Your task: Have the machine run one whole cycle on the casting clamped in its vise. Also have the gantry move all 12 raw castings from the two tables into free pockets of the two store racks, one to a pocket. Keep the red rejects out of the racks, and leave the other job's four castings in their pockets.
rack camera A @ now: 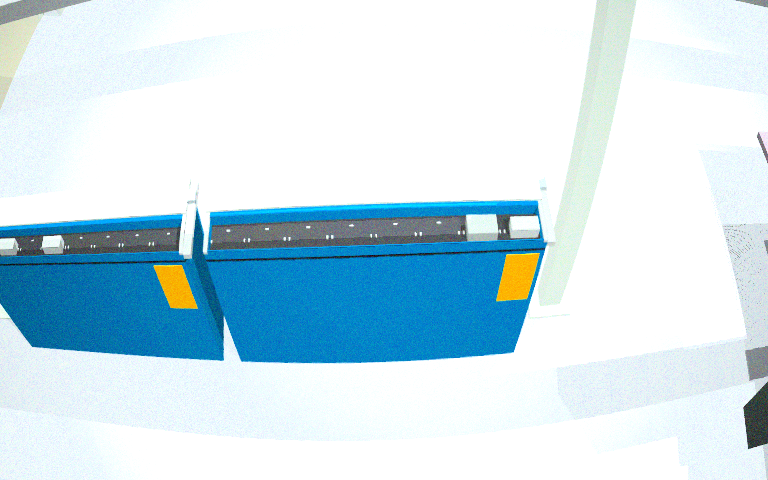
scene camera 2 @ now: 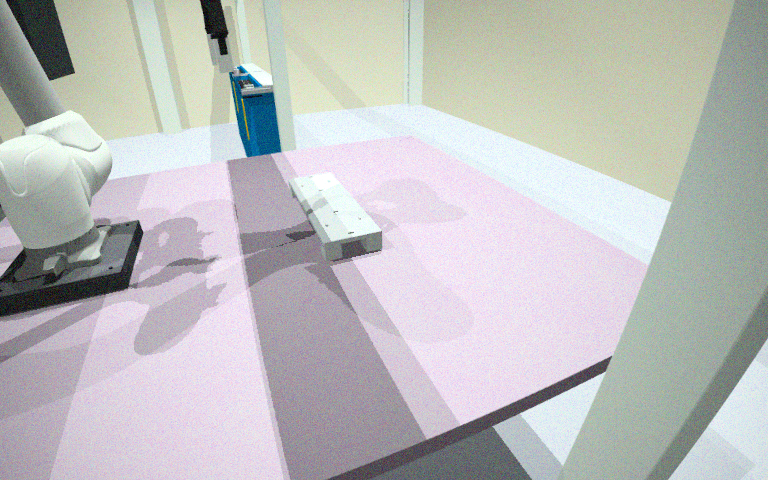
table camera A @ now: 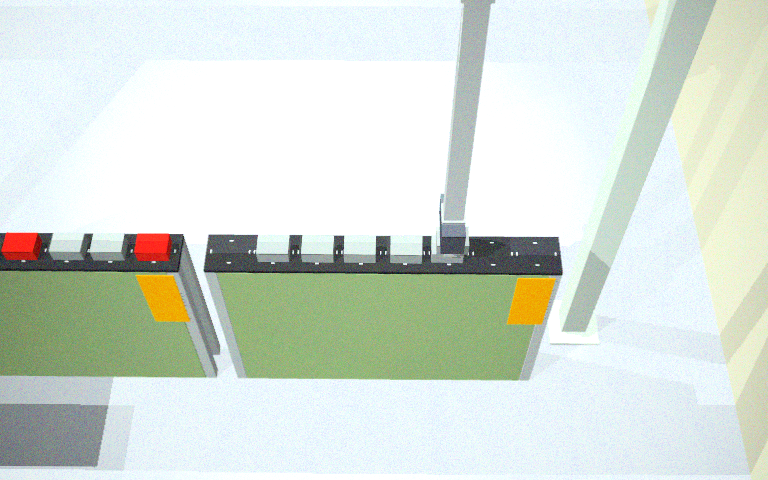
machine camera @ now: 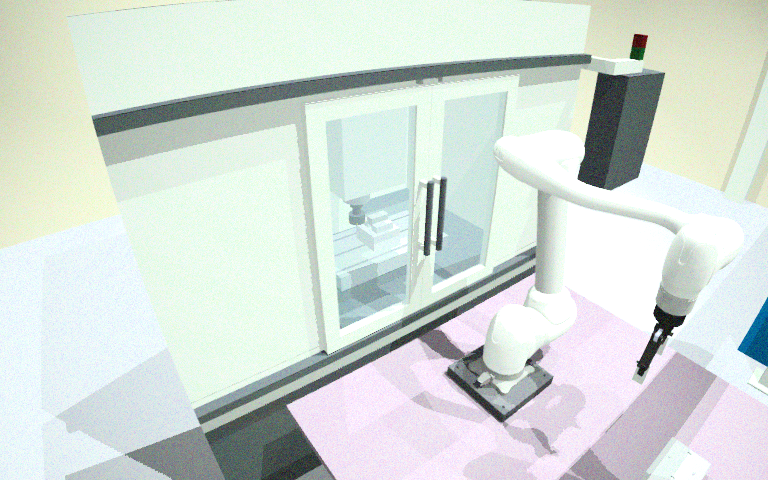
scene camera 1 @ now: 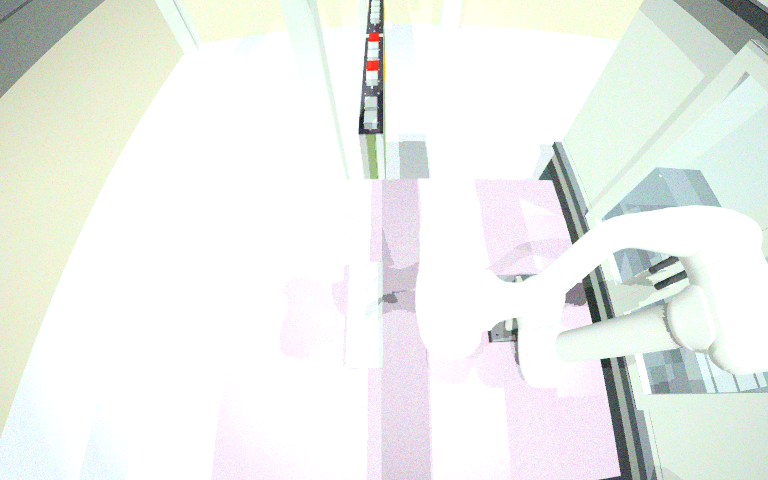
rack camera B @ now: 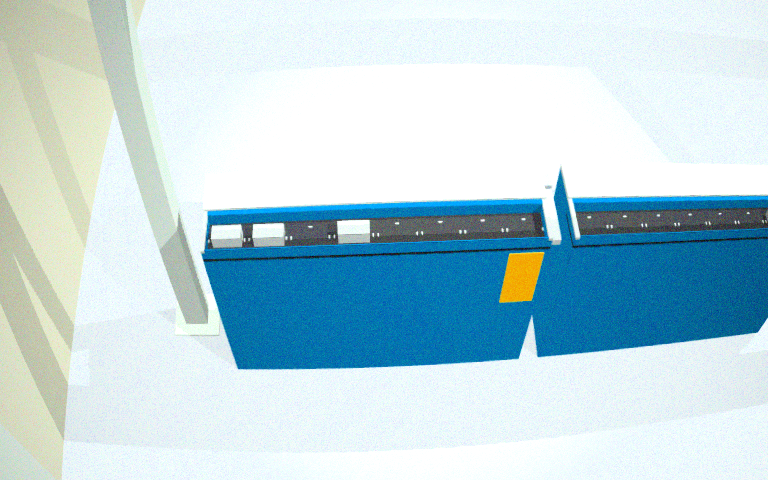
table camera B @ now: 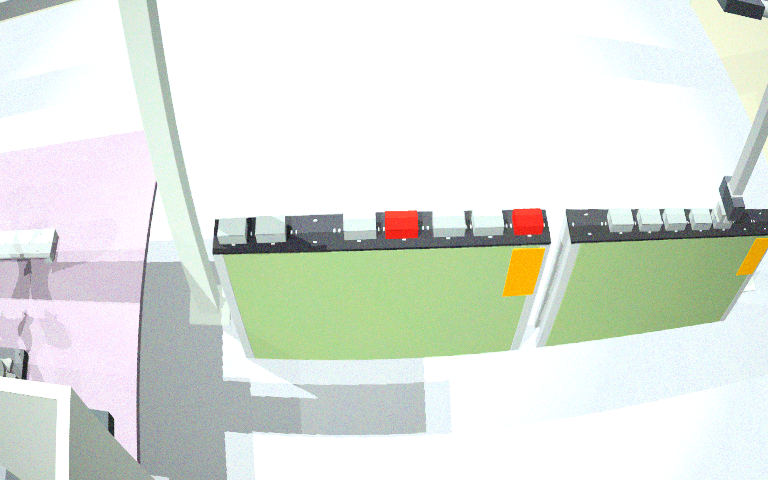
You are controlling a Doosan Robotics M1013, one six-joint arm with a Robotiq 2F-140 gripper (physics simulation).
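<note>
In the machine camera the machine's glass doors are shut; behind them the spindle is low beside the casting in the vise. My gripper is open and empty, pointing down away from the doors. Table A holds several castings; the gantry's gripper is down at the rightmost one. Table B holds several castings and two red rejects. Rack A shows two castings; rack B shows three.
The arm's base plate is bolted to the pink platform. A pale block lies on the platform. Gantry posts stand by the racks and tables. A dark control cabinet stands beside the machine.
</note>
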